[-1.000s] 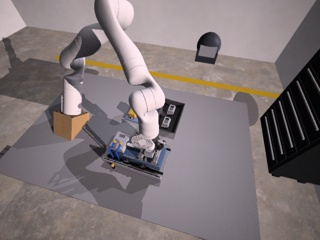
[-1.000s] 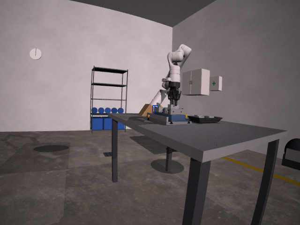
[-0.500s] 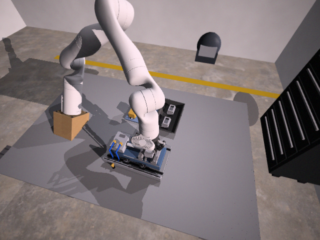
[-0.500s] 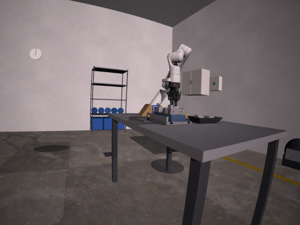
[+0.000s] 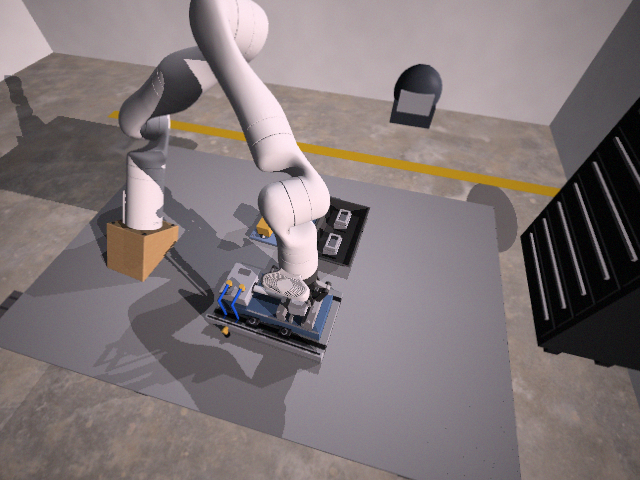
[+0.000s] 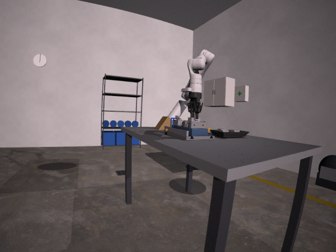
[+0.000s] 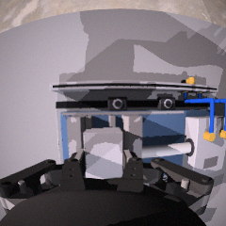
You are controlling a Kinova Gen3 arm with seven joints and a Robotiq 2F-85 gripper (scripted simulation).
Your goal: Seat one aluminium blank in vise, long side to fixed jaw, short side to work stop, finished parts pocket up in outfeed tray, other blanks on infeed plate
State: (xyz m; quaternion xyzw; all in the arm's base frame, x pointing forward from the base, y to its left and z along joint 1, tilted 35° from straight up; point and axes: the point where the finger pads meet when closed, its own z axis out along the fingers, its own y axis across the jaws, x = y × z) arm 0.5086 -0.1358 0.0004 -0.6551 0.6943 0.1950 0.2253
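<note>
Now: the vise 8 cm below my hand, 7 cm behind it and 1 cm to the left of it. Also, from my hand: vise rail (9 cm to the right, 9 cm below, 7 cm behind); brass blank (25 cm to the left, 19 cm behind, 10 cm below); hose block (16 cm behind, 4 cm below, 1 cm to the left).
</note>
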